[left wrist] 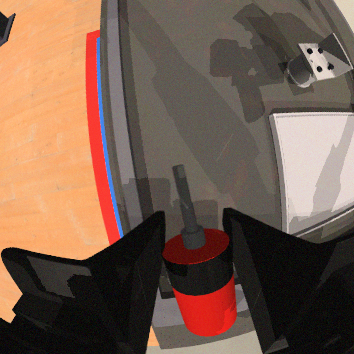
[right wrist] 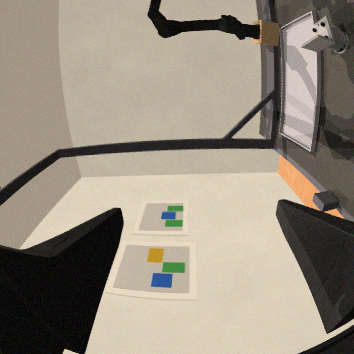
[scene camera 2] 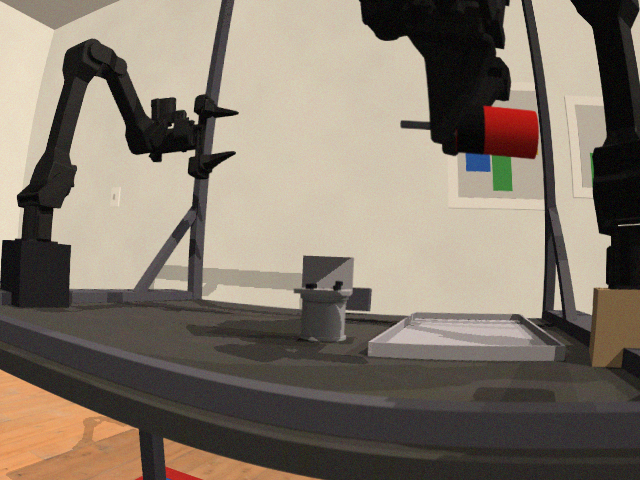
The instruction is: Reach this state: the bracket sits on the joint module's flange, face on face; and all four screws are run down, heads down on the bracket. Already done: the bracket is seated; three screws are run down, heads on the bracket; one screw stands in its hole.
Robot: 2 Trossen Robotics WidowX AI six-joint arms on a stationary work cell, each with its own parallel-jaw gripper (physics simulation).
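Places are measured from the left arm's base along level axes (x ahead, y left, z up), in metres.
Where they show: left gripper, fingertip midpoint: (left wrist: 193, 216) (scene camera 2: 444, 149); right gripper, fingertip midpoint: (right wrist: 202, 212) (scene camera 2: 236, 132); left arm's base, link origin: (right wrist: 256, 31) (scene camera 2: 637, 289).
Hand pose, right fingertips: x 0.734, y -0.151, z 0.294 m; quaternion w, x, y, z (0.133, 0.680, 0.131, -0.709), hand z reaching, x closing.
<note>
Things, the pixels of their top centre, and the offset from my right fingertips.
- joint module, top centre: (scene camera 2: 324, 290) (left wrist: 317, 60) (right wrist: 321, 33) dx -0.330, dy +0.148, dz -0.308 m
- right-hand screw, top centre: (scene camera 2: 337, 285) dx -0.354, dy +0.156, dz -0.299 m
- black screwdriver, top centre: (left wrist: 204, 276) (scene camera 2: 467, 105) dx -0.584, dy +0.374, dz -0.166 m
- white tray, top centre: (scene camera 2: 468, 324) (left wrist: 350, 162) (right wrist: 296, 79) dx -0.494, dy -0.001, dz -0.355 m
- tan block, top centre: (scene camera 2: 637, 289) (right wrist: 256, 31) dx -0.734, dy +0.151, dz -0.294 m
The grey bracket (scene camera 2: 327, 269) (left wrist: 323, 61) (right wrist: 314, 41) sits on the flange of the joint module (scene camera 2: 323, 317) (left wrist: 299, 75) (right wrist: 342, 41), upright plate up. Four dark screw heads show on it in the left wrist view; in scene camera 2 the right-hand screw (scene camera 2: 338, 285) looks taller than the left-hand one (scene camera 2: 311, 286). My left gripper (scene camera 2: 450, 146) (left wrist: 193, 216) is shut on the red and black screwdriver (scene camera 2: 510, 132) (left wrist: 207, 306), held high above the table, its bit lying nearly level and pointing left in scene camera 2. My right gripper (scene camera 2: 236, 132) (right wrist: 202, 212) is open and empty, raised at the left.
A white tray (scene camera 2: 465, 353) (left wrist: 280, 175) (right wrist: 317, 100) lies right of the module in scene camera 2. A tan block (scene camera 2: 612, 328) (right wrist: 269, 33) stands at the right edge. Dark frame posts (scene camera 2: 540, 129) (scene camera 2: 212, 103) rise behind the table.
</note>
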